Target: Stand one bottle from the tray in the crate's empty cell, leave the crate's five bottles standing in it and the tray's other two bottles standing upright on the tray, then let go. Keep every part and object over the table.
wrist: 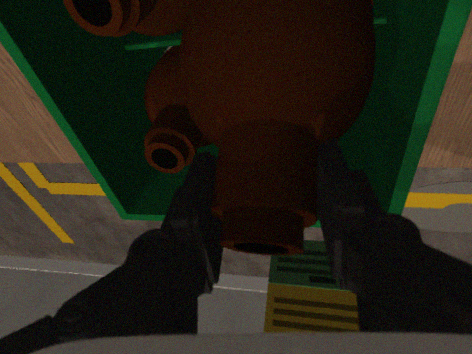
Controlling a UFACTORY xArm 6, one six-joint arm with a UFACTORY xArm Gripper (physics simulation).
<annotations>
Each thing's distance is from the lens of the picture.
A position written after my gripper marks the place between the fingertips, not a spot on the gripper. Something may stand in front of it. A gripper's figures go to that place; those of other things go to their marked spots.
my gripper [267,177]: 12 cm
brown bottle [266,90]: 9 cm
</annotations>
